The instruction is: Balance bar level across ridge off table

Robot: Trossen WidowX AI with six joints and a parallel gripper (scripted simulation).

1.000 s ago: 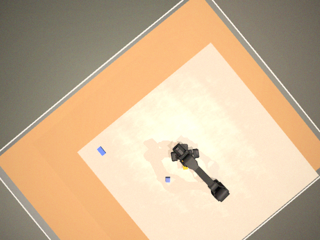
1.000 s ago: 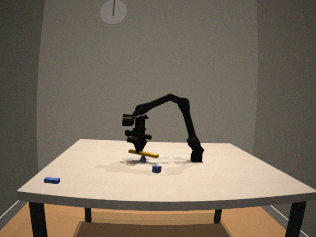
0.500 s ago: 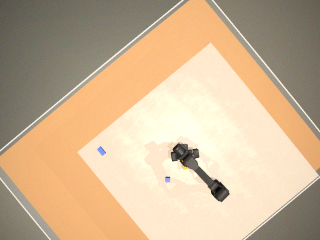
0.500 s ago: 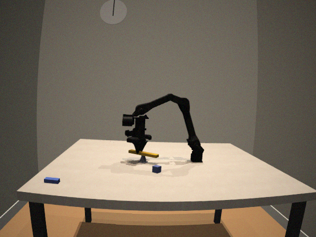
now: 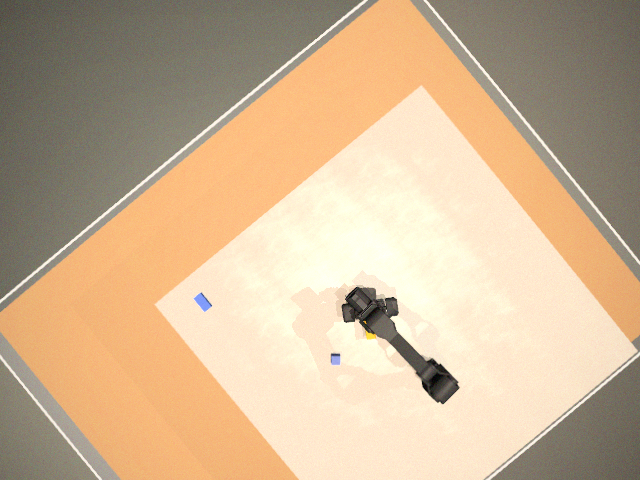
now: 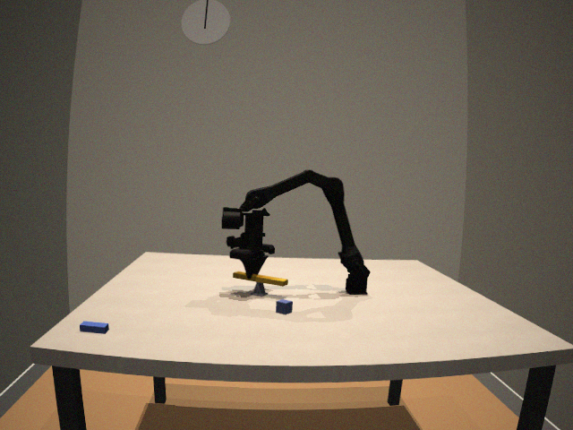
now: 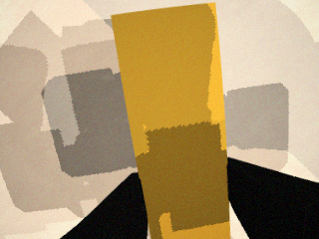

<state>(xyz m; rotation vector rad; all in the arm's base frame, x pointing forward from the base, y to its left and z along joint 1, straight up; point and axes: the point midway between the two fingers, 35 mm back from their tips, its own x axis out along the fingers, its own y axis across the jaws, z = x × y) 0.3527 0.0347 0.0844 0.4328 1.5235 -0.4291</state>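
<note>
The yellow bar is 20 mm behind my gripper tip and 10 mm to the left of it. Also, from my gripper tip: flat blue block 470 mm to the left, 390 mm ahead, 40 mm below; then blue cube 220 mm to the left, 90 mm behind, 30 mm below.
</note>
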